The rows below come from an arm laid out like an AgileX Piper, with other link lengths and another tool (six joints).
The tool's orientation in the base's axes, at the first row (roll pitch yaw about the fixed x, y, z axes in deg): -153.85, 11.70, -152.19
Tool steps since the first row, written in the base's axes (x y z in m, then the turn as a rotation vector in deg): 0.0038, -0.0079, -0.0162, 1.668, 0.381, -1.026; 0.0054, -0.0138, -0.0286, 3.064, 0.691, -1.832; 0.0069, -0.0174, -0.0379, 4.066, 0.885, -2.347; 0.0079, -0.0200, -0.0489, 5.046, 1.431, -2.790; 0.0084, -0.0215, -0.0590, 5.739, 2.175, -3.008; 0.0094, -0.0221, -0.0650, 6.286, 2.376, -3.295
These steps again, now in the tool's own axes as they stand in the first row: 0.0036, -0.0009, 0.0180, -1.411, 0.194, 1.397; 0.0074, -0.0010, 0.0313, -2.598, 0.327, 2.523; 0.0097, -0.0005, 0.0411, -3.450, 0.371, 3.284; 0.0122, 0.0017, 0.0520, -4.458, 0.686, 3.866; 0.0145, 0.0046, 0.0615, -5.354, 1.166, 4.085; 0.0151, 0.0064, 0.0673, -5.862, 1.272, 4.476
